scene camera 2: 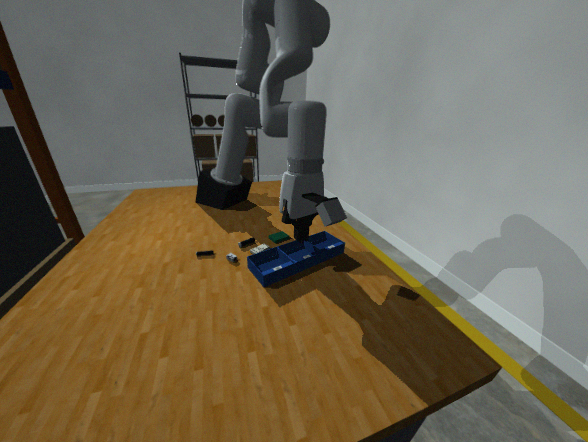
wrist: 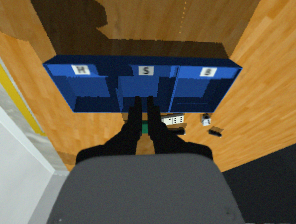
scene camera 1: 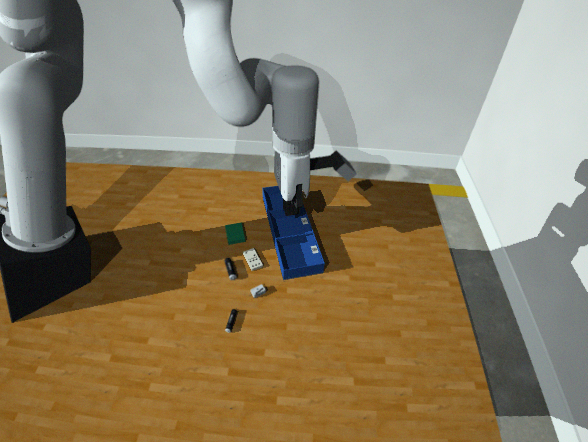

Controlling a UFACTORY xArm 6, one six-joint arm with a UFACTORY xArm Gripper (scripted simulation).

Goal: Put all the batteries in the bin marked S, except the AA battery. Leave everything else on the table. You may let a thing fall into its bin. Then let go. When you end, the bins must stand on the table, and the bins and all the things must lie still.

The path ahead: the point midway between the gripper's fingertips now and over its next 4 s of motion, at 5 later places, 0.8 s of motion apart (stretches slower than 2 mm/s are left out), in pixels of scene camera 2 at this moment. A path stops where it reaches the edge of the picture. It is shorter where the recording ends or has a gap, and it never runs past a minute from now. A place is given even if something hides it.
My gripper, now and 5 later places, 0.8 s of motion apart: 301, 239; 300, 254; 300, 251; 301, 240; 324, 231; 324, 242
